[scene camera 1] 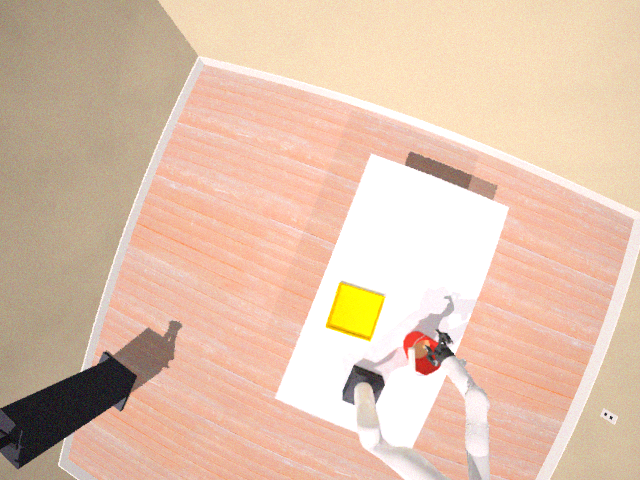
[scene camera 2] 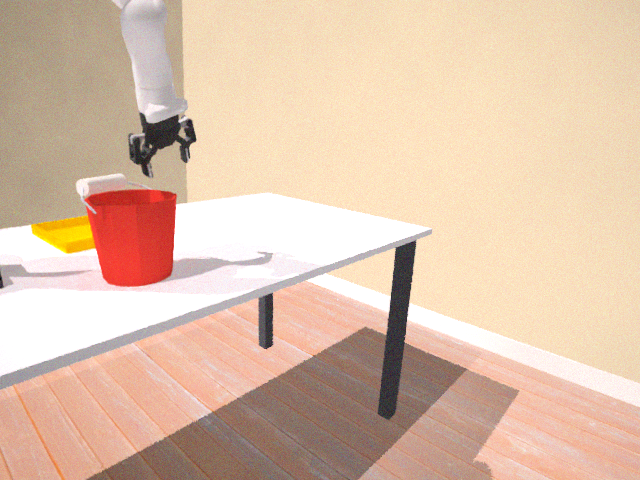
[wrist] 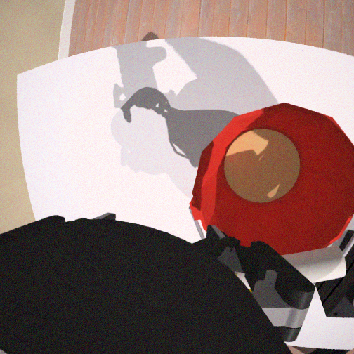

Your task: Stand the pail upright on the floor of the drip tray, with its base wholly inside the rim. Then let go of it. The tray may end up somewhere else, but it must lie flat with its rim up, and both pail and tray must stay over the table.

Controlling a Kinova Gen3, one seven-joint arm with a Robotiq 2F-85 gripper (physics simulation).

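Pixels of known places: gripper, fingertip midpoint: [scene camera 1: 430,337] [scene camera 2: 167,168]; arm's base, origin of the base link: [scene camera 1: 363,390].
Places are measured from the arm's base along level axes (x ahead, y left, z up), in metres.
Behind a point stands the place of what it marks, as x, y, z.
Note:
The red pail [scene camera 1: 428,365] @[0.281, -0.213, 0.023] [scene camera 2: 135,240] @[0.304, -0.228, 0.008] [wrist: 320,175] stands upright on the white table, beside the tray and apart from it. Its white handle grip [scene camera 1: 412,359] @[0.293, -0.083, 0.114] [scene camera 2: 103,183] @[0.284, -0.108, 0.102] [wrist: 320,265] leans over to the tray side, slightly above the rim. The yellow drip tray [scene camera 1: 355,312] @[0.322, 0.220, -0.085] [scene camera 2: 64,235] @[0.246, 0.242, -0.085] lies flat with its rim up; the pail hides part of it in scene camera 2. My gripper [scene camera 1: 435,347] @[0.423, -0.101, 0.123] [scene camera 2: 167,166] @[0.423, -0.101, 0.123] is open and empty, above the pail's rim on the side away from the handle grip in scene camera 2. In the wrist view its fingers show near the handle.
The white table [scene camera 1: 423,222] @[0.925, 0.125, -0.089] [scene camera 2: 248,222] @[0.762, 0.113, -0.089] has a long edge close to the pail. The black arm base [scene camera 1: 361,384] @[0.033, 0.031, 0.021] stands near the table's near end, close to tray and pail. A long black object [scene camera 1: 72,408] is at the lower left of scene camera 1, away from the table.

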